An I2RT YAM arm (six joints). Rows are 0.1 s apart.
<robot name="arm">
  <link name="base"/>
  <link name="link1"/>
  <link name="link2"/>
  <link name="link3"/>
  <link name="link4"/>
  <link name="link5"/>
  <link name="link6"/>
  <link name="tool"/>
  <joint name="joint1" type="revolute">
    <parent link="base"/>
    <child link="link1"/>
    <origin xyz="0 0 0.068" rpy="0 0 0"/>
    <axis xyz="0 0 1"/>
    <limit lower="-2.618" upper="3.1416"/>
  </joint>
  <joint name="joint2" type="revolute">
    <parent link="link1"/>
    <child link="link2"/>
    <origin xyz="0.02 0.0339 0.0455" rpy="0 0 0"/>
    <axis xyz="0 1 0"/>
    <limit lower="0" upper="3.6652"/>
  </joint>
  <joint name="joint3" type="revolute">
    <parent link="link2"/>
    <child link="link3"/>
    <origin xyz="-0.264 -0.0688 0" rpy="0 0 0"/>
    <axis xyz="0 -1 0"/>
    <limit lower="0" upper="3.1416"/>
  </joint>
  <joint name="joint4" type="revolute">
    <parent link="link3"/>
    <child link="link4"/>
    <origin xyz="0.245 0.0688 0.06" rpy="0 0 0"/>
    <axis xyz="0 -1 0"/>
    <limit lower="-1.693" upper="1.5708"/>
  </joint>
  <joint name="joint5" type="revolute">
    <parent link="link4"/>
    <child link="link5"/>
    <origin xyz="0.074 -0.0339 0.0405" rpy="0 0 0"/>
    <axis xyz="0 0 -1"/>
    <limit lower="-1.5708" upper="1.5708"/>
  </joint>
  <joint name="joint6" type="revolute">
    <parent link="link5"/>
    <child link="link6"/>
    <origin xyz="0.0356 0 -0.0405" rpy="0 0 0"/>
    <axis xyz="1 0 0"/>
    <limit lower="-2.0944" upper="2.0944"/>
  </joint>
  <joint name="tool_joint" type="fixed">
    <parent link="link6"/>
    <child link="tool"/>
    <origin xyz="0 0 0" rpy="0 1.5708 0"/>
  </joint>
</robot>
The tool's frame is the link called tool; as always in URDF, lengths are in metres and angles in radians.
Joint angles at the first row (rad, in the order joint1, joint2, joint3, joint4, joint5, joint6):
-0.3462 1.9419 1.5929 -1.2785 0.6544 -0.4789
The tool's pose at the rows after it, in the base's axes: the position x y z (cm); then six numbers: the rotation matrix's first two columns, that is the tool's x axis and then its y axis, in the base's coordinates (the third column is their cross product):
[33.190 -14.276 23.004 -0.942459 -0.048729 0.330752 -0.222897 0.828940 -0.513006]
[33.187 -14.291 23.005 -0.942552 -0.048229 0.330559 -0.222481 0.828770 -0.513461]
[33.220 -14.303 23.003 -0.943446 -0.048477 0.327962 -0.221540 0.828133 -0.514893]
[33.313 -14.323 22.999 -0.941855 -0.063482 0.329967 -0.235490 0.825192 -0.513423]
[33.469 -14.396 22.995 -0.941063 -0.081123 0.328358 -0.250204 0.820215 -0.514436]
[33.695 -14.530 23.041 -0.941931 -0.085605 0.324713 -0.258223 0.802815 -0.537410]
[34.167 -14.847 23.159 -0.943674 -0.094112 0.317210 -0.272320 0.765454 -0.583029]
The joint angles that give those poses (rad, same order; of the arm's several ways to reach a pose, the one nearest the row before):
-0.3462 1.9419 1.5929 -1.2789 0.6544 -0.4789
-0.3466 1.9419 1.5928 -1.2785 0.6548 -0.4790
-0.3466 1.9419 1.5928 -1.2751 0.6548 -0.4797
-0.3462 1.9419 1.5928 -1.2659 0.6552 -0.4988
-0.3466 1.9419 1.5929 -1.2492 0.6559 -0.5232
-0.3462 1.9419 1.5929 -1.2240 0.6788 -0.5400
-0.3466 1.9419 1.5928 -1.1690 0.7242 -0.5777

